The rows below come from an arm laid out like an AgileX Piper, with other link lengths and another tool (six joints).
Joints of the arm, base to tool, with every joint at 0 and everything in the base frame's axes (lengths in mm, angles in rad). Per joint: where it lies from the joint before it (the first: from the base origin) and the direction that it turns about. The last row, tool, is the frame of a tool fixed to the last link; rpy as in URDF.
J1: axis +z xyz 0 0 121.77
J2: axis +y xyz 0 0 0
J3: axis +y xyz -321.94 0 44.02
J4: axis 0.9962 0 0.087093 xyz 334.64 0 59.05
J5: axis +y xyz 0 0 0
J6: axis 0.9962 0 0.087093 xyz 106.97 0 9.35
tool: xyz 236.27 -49 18.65 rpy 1.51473 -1.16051 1.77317
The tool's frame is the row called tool.
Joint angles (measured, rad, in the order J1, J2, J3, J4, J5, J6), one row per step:
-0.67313, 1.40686, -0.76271, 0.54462, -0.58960, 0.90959
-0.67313, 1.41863, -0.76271, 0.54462, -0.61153, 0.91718
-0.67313, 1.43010, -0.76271, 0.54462, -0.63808, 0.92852
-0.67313, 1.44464, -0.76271, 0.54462, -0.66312, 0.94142
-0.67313, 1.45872, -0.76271, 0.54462, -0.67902, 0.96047
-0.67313, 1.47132, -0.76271, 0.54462, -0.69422, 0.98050
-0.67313, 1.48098, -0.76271, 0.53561, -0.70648, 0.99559
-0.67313, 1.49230, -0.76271, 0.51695, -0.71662, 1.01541
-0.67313, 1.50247, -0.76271, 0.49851, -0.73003, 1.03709
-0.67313, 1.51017, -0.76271, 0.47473, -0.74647, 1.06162
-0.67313, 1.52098, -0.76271, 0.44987, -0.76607, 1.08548
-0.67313, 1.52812, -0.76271, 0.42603, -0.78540, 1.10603
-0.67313, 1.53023, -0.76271, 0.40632, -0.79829, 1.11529
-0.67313, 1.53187, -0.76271, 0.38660, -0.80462, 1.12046
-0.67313, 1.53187, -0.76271, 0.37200, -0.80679, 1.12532
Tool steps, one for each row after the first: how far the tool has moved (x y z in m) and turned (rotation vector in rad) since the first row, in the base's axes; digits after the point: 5 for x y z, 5 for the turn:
-0.00080, -0.00337, -0.00060, -0.00481, -0.00794, -0.00985
-0.00197, -0.00709, 0.00039, -0.01134, -0.02150, -0.02164
-0.00271, -0.01070, -0.00100, -0.01418, -0.03316, -0.03260
-0.00235, -0.01297, -0.00498, -0.00716, -0.04576, -0.03969
-0.00203, -0.01500, -0.00825, -0.00014, -0.06002, -0.04640
-0.00053, -0.01593, -0.00969, -0.00110, -0.06664, -0.04620
0.00302, -0.01579, -0.01197, -0.00270, -0.07020, -0.03906
0.00632, -0.01576, -0.01255, -0.00617, -0.07813, -0.03282
0.01024, -0.01518, -0.01016, -0.01490, -0.08952, -0.02359
0.01446, -0.01477, -0.00867, -0.02487, -0.09928, -0.01392
0.01829, -0.01399, -0.00503, -0.03782, -0.10979, -0.00388
0.02118, -0.01284, -0.00059, -0.05264, -0.11356, 0.00581
0.02441, -0.01112, 0.00198, -0.06482, -0.11079, 0.01752
0.02693, -0.00948, 0.00379, -0.07197, -0.10914, 0.02698

